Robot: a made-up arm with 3 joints.
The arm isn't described. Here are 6 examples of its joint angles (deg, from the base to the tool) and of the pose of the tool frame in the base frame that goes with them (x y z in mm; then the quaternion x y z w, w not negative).
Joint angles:
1: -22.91 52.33 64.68
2: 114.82 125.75 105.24
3: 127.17 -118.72 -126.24
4: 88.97 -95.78 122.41
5: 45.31 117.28 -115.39
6: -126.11 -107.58 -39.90
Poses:
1: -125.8 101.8 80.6 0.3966 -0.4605 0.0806 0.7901
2: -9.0 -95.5 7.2 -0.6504 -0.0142 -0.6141 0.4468
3: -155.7 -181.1 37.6 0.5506 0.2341 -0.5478 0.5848
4: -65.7 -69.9 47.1 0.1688 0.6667 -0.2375 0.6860
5: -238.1 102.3 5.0 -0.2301 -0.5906 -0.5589 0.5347
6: 113.5 -179.8 0.4 0.5848 0.5234 -0.3703 0.4970
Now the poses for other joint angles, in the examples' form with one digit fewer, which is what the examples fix.
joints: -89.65 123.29 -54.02
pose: 216 179 -53 -0.706 -0.404 -0.582 0.018
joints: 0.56 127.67 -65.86
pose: -159 229 -51 -0.236 -0.754 -0.486 0.372
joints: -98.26 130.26 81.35
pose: 56 106 -21 -0.341 -0.658 0.146 0.656
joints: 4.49 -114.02 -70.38
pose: 19 237 0 -0.340 0.673 0.500 0.426
